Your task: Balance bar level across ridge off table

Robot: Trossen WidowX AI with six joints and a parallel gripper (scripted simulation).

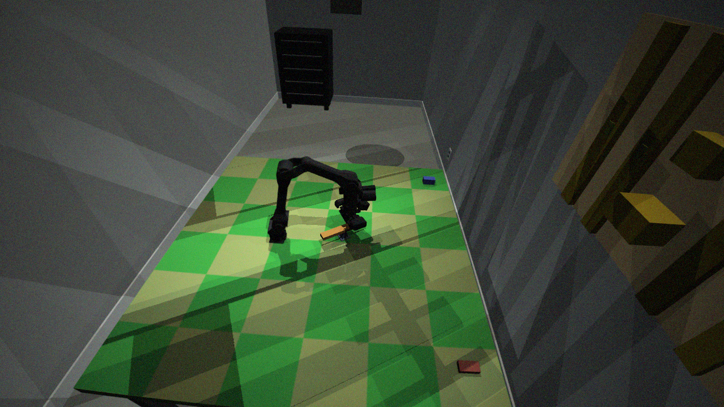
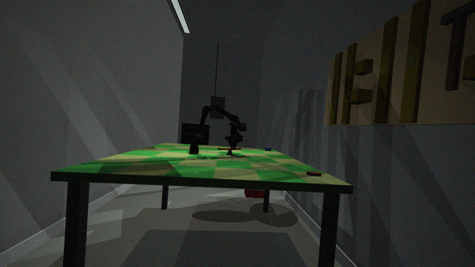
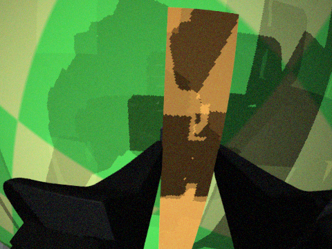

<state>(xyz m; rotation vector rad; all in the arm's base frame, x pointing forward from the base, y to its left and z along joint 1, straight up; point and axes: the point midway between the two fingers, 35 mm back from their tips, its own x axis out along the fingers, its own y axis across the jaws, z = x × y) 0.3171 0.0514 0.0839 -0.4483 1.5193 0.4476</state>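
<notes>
Right now the orange bar is 2 cm behind my gripper tip and 2 cm to the right of it. From my gripper tip the other things lie so: flat red block 42 cm ahead, 55 cm to the right, 4 cm below; small blue block 42 cm ahead, 45 cm to the left, 3 cm below.
</notes>
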